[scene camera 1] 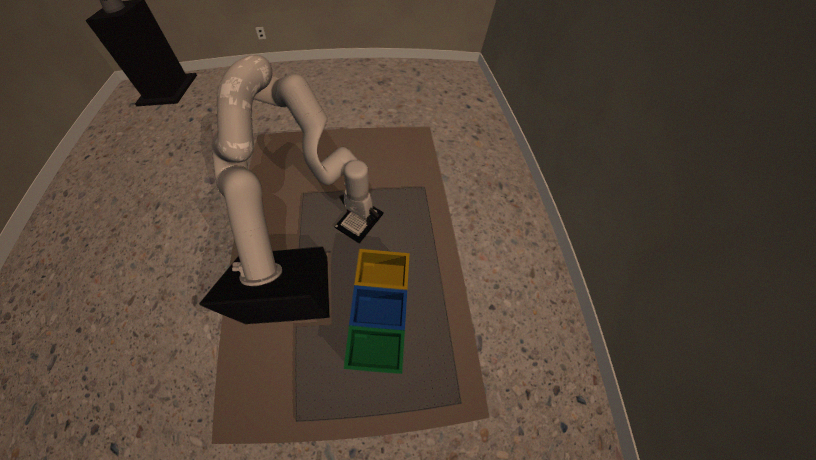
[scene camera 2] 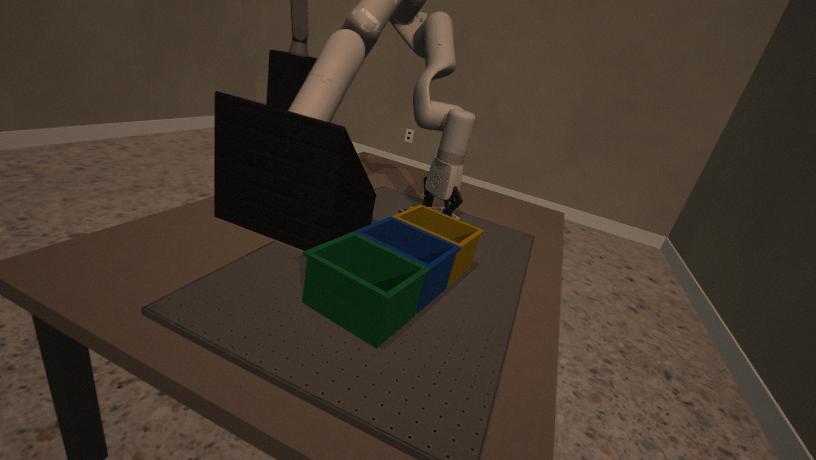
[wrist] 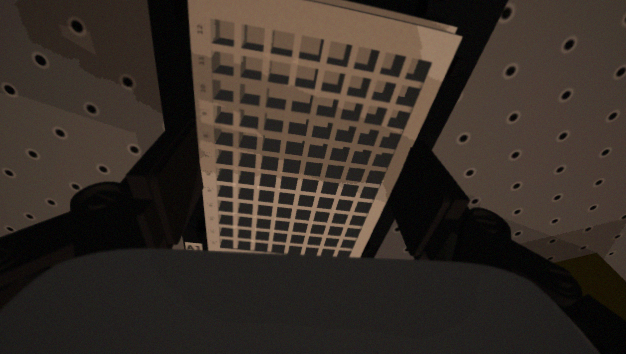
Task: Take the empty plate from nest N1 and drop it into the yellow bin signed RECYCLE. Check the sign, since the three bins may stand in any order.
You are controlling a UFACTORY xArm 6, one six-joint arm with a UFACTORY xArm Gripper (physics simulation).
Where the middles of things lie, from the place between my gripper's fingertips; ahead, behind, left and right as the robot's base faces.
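The white well plate (wrist: 304,122) is right at my hand. As for the black nest (wrist: 171,39), my hand is 10 mm above it.
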